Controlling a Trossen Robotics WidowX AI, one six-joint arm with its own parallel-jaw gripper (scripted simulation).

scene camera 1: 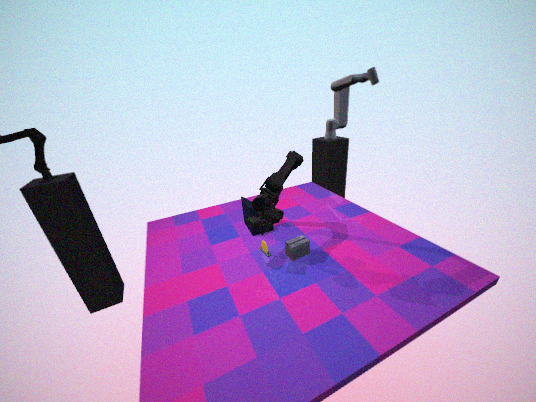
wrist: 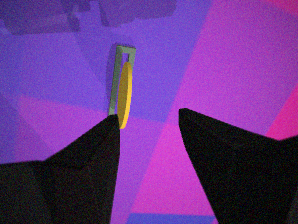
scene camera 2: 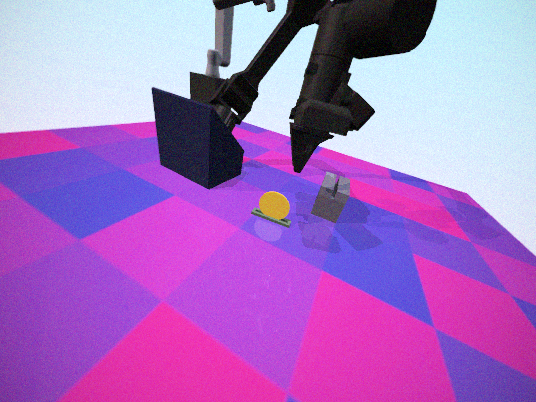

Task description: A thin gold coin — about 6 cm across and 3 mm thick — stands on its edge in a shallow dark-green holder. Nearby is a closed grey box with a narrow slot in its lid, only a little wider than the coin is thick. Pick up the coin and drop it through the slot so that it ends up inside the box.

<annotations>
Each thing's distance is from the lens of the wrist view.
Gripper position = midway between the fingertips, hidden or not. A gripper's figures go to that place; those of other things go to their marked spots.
my gripper (wrist: 148, 119): 0.11 m
gold coin (wrist: 125, 87): 0.18 m
</annotations>
